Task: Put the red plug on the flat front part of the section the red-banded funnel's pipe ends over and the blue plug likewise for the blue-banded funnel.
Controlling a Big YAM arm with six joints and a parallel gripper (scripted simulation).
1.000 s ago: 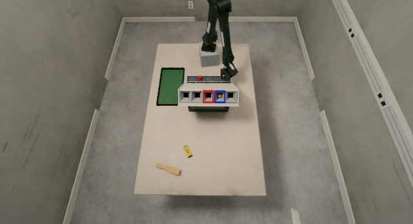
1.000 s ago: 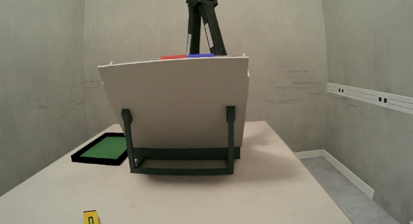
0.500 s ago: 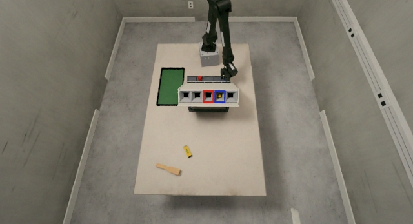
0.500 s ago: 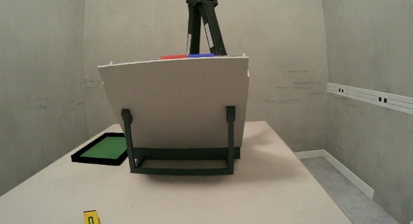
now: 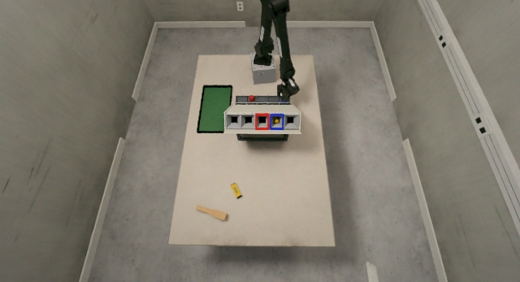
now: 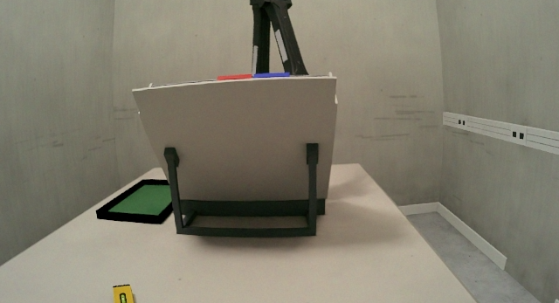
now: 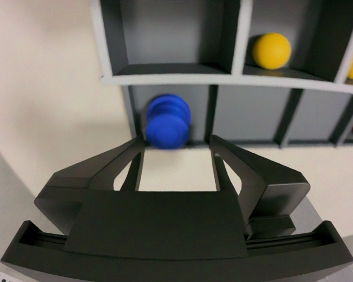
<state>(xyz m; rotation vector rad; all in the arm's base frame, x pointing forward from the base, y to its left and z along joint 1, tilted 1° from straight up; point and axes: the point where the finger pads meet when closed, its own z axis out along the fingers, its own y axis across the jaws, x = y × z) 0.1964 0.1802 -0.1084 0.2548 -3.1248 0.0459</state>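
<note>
The blue plug is 1 cm ahead of my hand, 1 cm to the left of it and 2 cm below it. From my hand the other things lie so: blue band 35 cm ahead, 1 cm to the right, 27 cm above; then red plug 4 cm ahead, 22 cm to the right, 2 cm below; then cover 22 cm ahead, 11 cm to the right, 16 cm above.
</note>
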